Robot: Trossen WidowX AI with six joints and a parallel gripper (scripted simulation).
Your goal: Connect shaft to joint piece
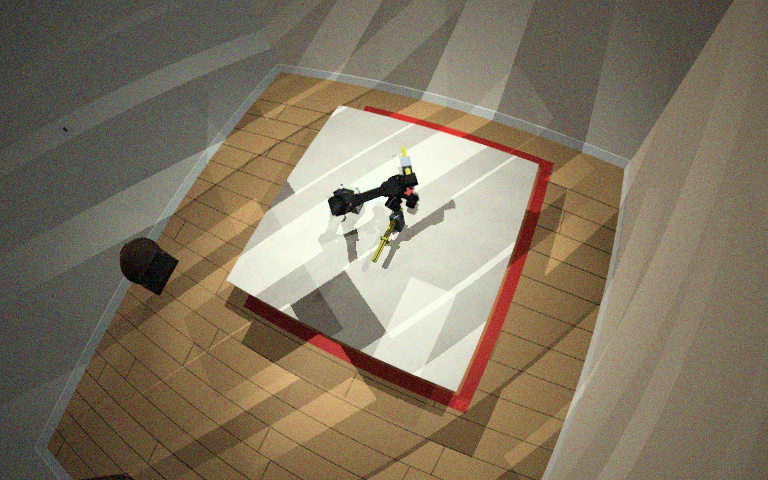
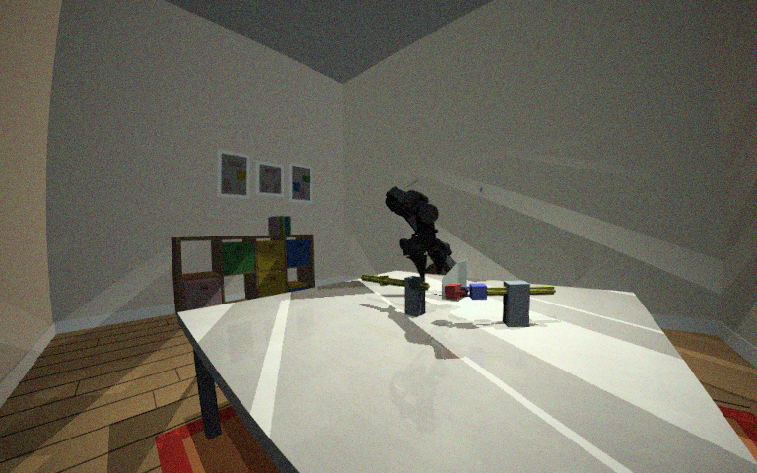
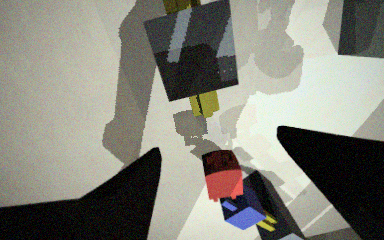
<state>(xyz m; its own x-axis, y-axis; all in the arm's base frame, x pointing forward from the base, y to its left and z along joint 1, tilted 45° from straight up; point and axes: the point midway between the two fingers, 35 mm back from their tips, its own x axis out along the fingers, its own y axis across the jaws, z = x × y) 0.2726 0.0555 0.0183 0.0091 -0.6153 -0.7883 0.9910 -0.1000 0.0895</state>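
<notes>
My gripper tip is 10 mm short of the red square joint piece, 80 mm to the right of it and 40 mm above it.
</notes>
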